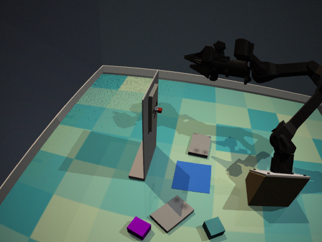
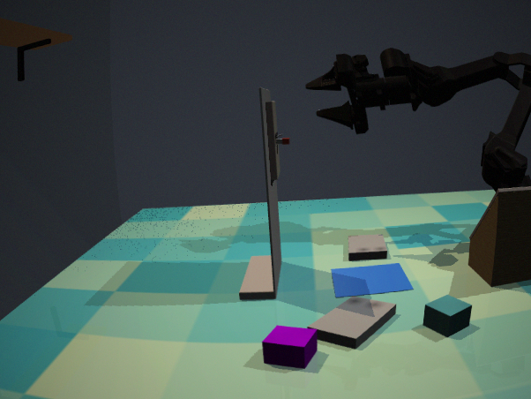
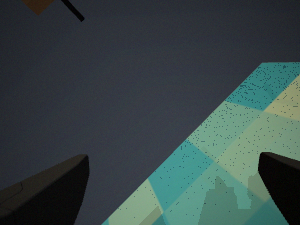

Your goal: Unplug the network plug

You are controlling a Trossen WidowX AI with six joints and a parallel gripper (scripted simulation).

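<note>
The red network plug is 30 mm ahead of my gripper tip, 230 mm to the left of it and 60 mm below it. Also, from my gripper tip: blue marked square 100 mm behind, 250 mm to the left, 280 mm below; teal block 200 mm behind, 420 mm to the left, 260 mm below; upright panel 50 mm ahead, 230 mm to the left, 140 mm below.
</note>
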